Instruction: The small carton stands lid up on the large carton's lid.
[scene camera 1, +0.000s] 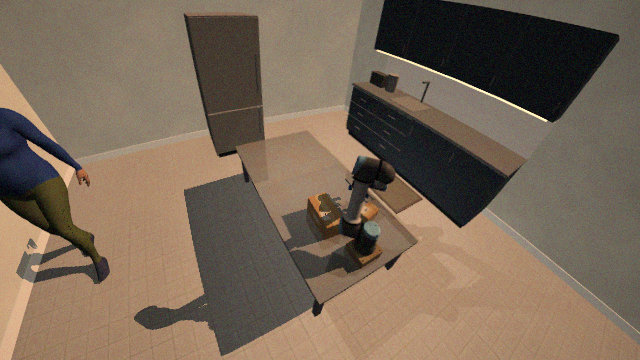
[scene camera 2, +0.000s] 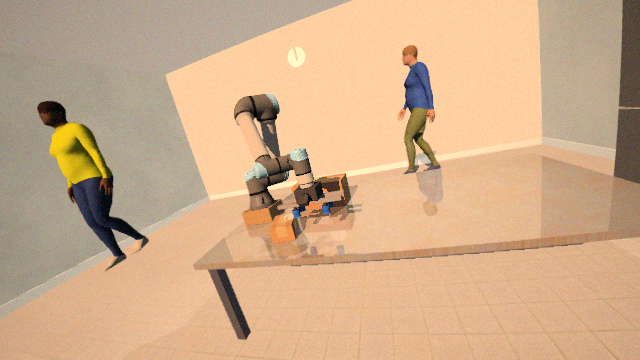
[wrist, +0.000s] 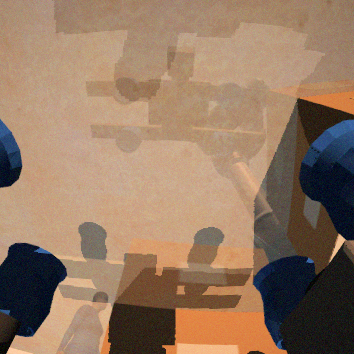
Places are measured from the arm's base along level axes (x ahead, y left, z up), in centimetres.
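Pixels of known places: hand, tool point: (scene camera 2: 314, 211) (wrist: 157, 228); arm's base, link origin: (scene camera 1: 364, 245) (scene camera 2: 262, 205).
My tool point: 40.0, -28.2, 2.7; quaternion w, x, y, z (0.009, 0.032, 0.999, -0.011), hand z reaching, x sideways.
Ahead of a thing's pixels: the offset from my tool point to its top centre, as dx, dy, dz. "spot": to the spot under its first point. Level surfaces: height alone.
The large carton @[-3.7, +36.8, +4.7] (scene camera 1: 317, 216) (scene camera 2: 342, 185) is orange-brown and stands on the table, with shadows across its lid and front. The small carton @[-17.3, +2.5, -3.1] (scene camera 1: 371, 211) (scene camera 2: 283, 231) stands apart from it on the table, near the arm's base. In the wrist view the large carton (wrist: 215, 327) appears cut off at the bottom, and the small carton @[spot: -12.7, +6.9, -8.2] (wrist: 300, 220) appears at the right, partly behind a cup. My gripper (scene camera 2: 311, 211) (wrist: 167, 220) hangs low above the table in front of the large carton, cups down. No carton hangs from the blue cups; they look open.
The glossy table @[dz -10.7] (scene camera 1: 295, 165) (scene camera 2: 500, 200) mirrors the arm and cups. The arm's base block (scene camera 1: 364, 252) (scene camera 2: 259, 216) stands beside the cartons. A person in blue (scene camera 1: 25, 160) (scene camera 2: 417, 90) and one in yellow (scene camera 2: 77, 150) are away from the table. A kitchen counter (scene camera 1: 465, 140) runs behind.
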